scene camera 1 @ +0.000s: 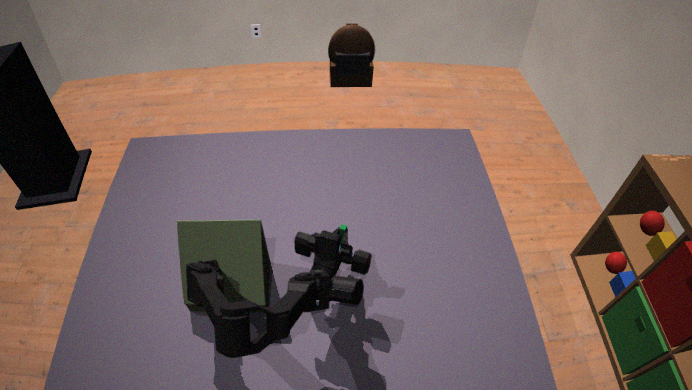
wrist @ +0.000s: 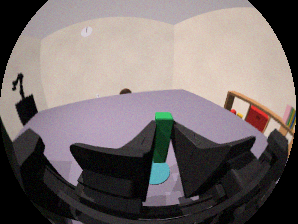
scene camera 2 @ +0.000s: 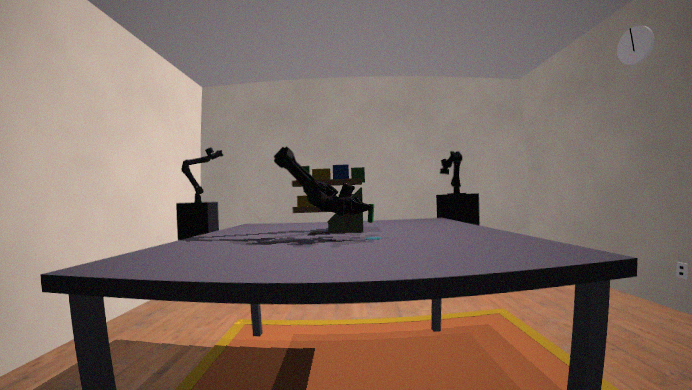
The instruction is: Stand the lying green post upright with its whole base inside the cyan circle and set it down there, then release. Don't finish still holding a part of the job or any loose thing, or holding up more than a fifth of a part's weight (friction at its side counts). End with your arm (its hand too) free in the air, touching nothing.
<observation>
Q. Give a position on a green post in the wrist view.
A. At 164, 120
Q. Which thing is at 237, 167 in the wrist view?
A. The gripper.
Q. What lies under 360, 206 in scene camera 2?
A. The gripper.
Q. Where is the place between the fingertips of the gripper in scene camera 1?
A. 343, 229
</observation>
